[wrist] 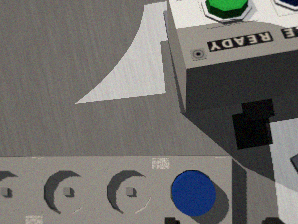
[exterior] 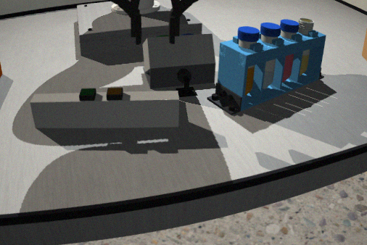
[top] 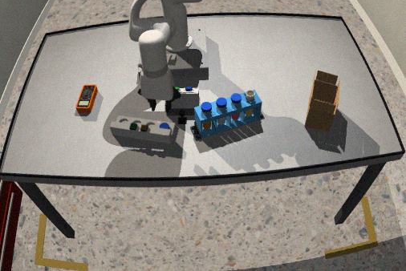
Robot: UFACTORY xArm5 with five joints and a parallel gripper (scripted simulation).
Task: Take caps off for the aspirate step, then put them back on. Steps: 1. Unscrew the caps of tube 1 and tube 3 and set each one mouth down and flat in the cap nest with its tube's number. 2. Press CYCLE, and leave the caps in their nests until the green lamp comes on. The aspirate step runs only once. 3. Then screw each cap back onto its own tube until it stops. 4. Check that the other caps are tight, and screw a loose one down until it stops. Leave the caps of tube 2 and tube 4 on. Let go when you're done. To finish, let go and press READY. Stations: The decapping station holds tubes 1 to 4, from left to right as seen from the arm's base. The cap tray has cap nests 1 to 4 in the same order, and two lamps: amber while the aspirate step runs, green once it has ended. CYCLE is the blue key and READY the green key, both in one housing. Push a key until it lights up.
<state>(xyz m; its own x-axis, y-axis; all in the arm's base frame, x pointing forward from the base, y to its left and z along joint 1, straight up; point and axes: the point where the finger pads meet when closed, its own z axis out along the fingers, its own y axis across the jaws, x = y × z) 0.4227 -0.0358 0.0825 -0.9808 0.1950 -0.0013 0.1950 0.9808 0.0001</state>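
Now: the blue cap 3 cm behind my hand, 24 cm to the left of it and 2 cm below it. Round my hand: blue key: 13 cm behind, 9 cm to the left, 6 cm below; green key: 13 cm behind, 4 cm to the left, 6 cm below; grey key housing: 11 cm behind, 6 cm to the left, 8 cm below.
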